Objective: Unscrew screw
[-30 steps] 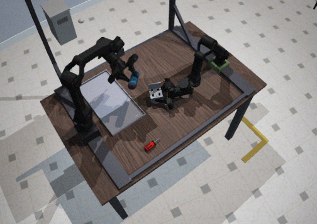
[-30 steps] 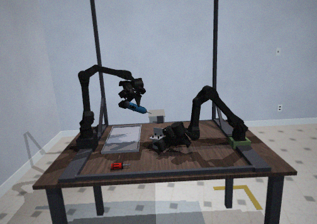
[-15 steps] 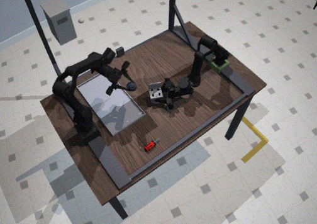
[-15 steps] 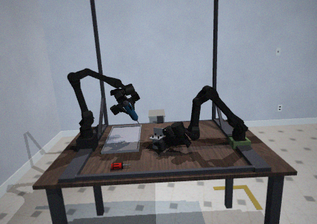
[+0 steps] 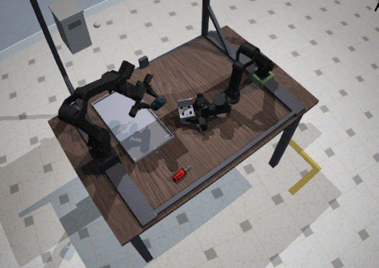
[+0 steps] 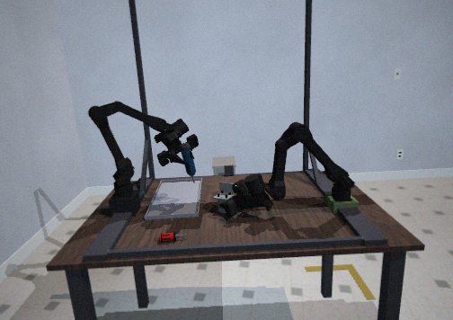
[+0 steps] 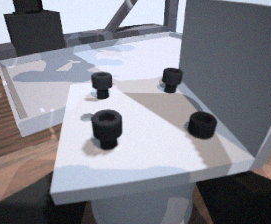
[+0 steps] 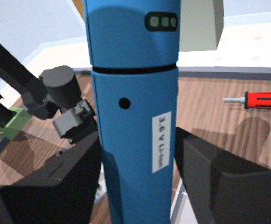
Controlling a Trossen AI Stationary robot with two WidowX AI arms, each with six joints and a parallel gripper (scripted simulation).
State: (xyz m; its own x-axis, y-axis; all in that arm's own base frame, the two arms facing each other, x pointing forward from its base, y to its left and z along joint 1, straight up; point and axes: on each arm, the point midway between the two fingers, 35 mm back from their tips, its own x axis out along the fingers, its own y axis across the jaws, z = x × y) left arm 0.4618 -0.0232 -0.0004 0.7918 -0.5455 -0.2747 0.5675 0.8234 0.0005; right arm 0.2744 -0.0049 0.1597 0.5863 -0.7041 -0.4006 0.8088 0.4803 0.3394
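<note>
My left gripper is now 20 mm to the left of the grey cylinder, 10 mm past it and 10 mm above it. Round my left hand: dark frame rail: 290 mm ahead, 30 mm to the left, 30 mm below; screw: 30 mm above, 10 mm to the right, 10 mm ahead; bracket: 30 mm above, 20 mm to the right, 10 mm behind.
</note>
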